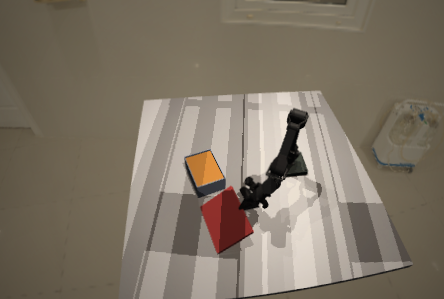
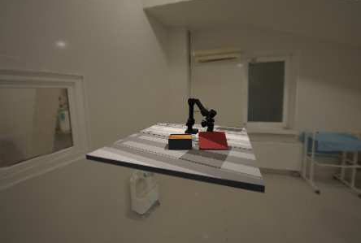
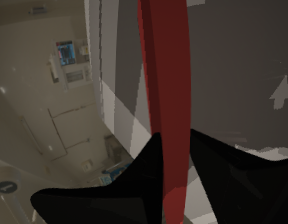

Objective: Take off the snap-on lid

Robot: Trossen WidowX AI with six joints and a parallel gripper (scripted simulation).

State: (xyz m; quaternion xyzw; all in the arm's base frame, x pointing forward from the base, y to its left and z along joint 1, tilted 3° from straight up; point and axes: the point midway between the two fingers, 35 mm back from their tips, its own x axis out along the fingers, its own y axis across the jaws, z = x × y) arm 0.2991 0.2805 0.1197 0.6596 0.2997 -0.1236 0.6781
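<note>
My gripper tip is now 7 cm short of the lid, 4 cm above it and 1 cm to the right of it. From my gripper tip the other things lie so: storage box (26 cm to the right, 13 cm ahead, 6 cm below).
</note>
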